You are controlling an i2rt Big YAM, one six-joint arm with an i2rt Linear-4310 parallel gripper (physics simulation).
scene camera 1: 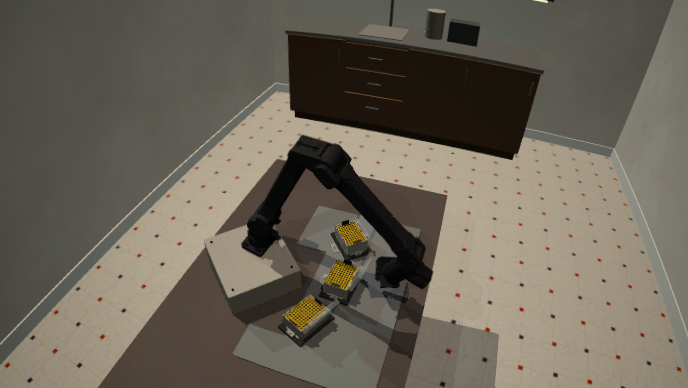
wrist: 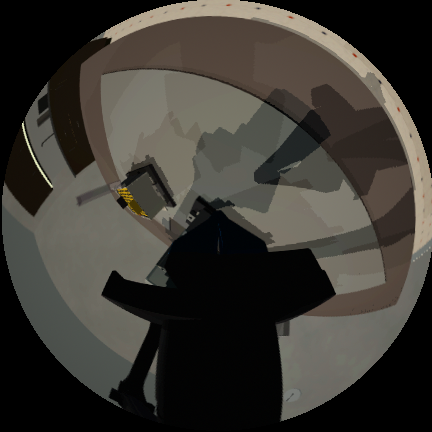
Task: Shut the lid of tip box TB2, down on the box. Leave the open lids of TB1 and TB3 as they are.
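Pixels of known places: gripper, fingertip midpoint: [scene camera 1: 377, 278] [wrist: 217, 215]; arm's base, link origin: [scene camera 1: 260, 240].
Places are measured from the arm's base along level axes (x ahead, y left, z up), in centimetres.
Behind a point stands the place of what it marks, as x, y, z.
Three grey tip boxes with yellow tip grids stand in a row in the scene view: a far box [scene camera 1: 351, 236] {25.1, 23.1, -6.1}, a middle box [scene camera 1: 341, 276] {30.5, 3.4, -6.0} and a near box [scene camera 1: 306, 314] {27.6, -16.1, -6.0}. Their labels are too small to read, so I cannot tell which is TB2. Clear lids stand open at their right sides: the far lid is faint, the middle lid [scene camera 1: 364, 268] {38.6, 3.1, 2.6} rises beside its box, and the near lid [scene camera 1: 332, 308] {36.3, -15.2, 1.8} is tilted up. My gripper [scene camera 1: 381, 272] {41.6, 8.7, -6.9} [wrist: 217, 215] {41.6, 8.7, -6.9} is shut and empty, right of the middle box. In the wrist view, the fingers partly hide one box; another box [wrist: 150, 192] {29.0, 20.6, -9.2} shows left.
The boxes stand on a grey sheet [scene camera 1: 300, 357] {31.8, -27.8, -11.7} [wrist: 145, 95] {45.4, 26.4, -11.7} over a brown mat [scene camera 1: 165, 330] {-12.2, -41.7, -12.0} [wrist: 215, 40]. The arm's pale pedestal [scene camera 1: 250, 272] {4.5, -12.8, -1.7} stands left of the boxes. A dark cabinet [scene camera 1: 435, 100] stands at the back.
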